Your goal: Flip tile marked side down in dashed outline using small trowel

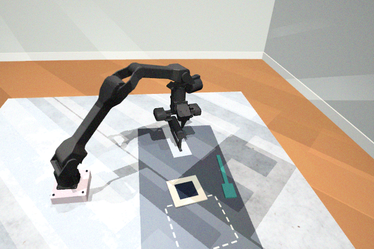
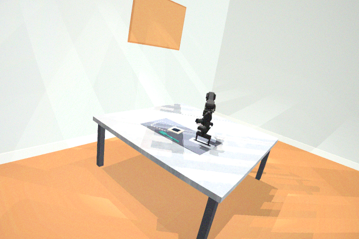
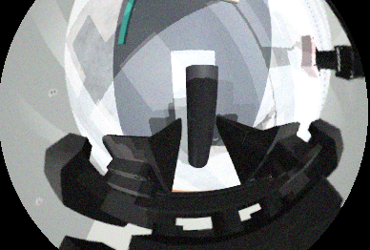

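Right now my gripper tip is 220 mm to the left of the dark mat, 80 mm above it and 20 mm short of it. Round my gripper tip: teal trowel 240 mm to the right, 160 mm ahead, 60 mm below; then tile 280 mm to the right, 60 mm below, 10 mm ahead.
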